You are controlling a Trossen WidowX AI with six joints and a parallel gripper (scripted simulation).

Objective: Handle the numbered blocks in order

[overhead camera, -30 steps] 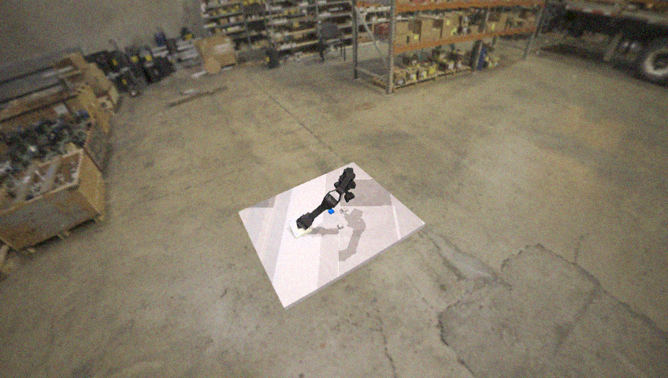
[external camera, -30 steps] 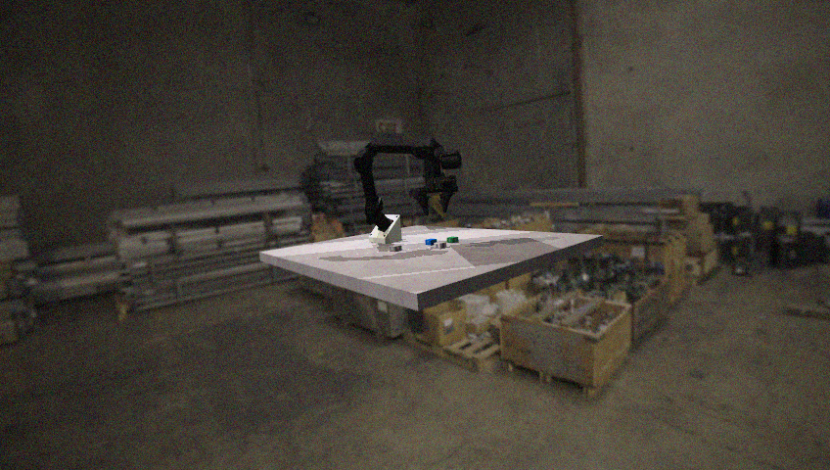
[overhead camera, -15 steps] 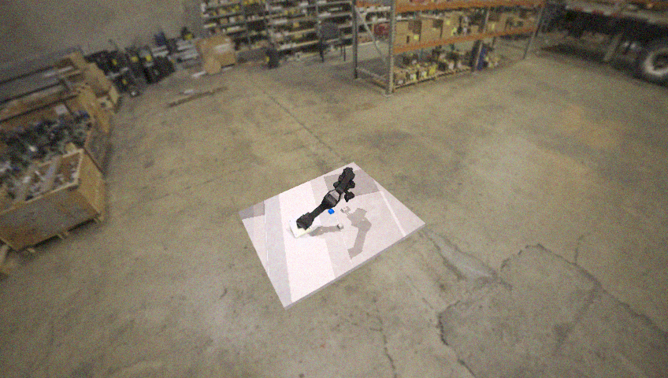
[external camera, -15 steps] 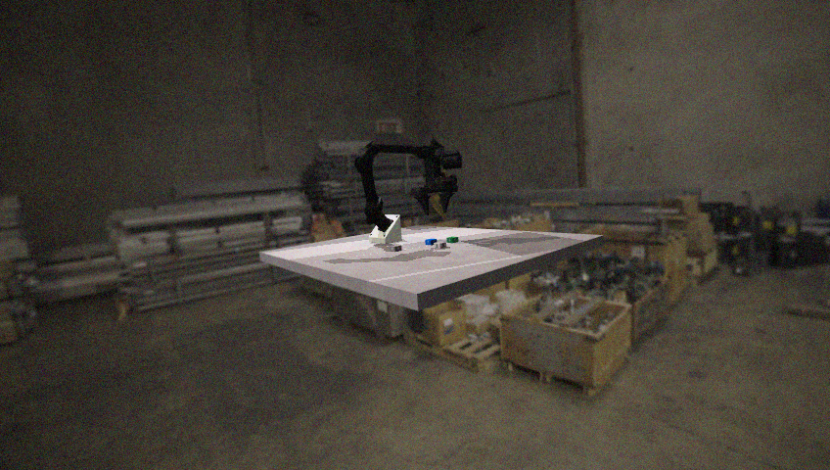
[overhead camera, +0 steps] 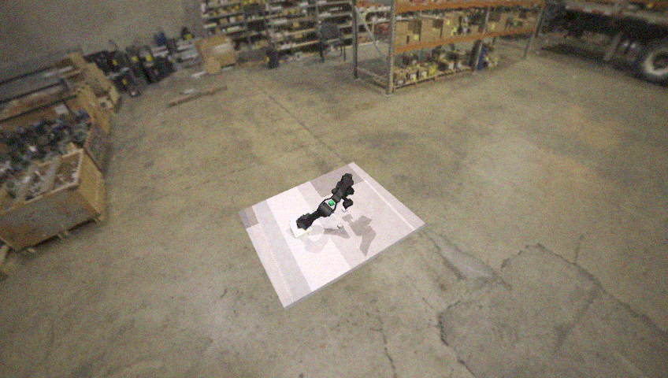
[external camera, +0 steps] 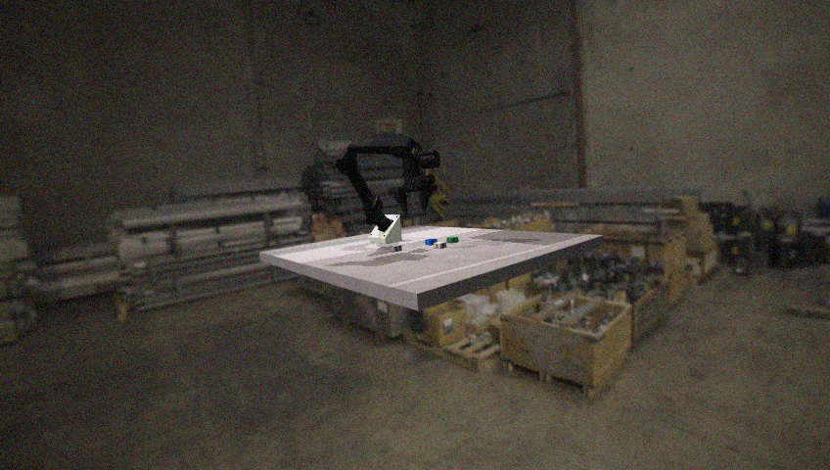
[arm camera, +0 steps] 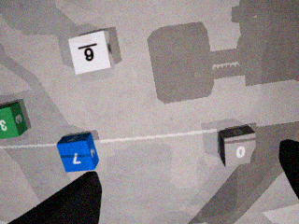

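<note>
Now: gripper tip 12 cm above the dark grey block, 6 cm to the left of it and 5 cm past it. From my gripper tip the other things lie so: green block: 17 cm to the left, 12 cm below, 2 cm behind; then blue block: 12 cm below, 9 cm to the left, 6 cm behind.
</note>
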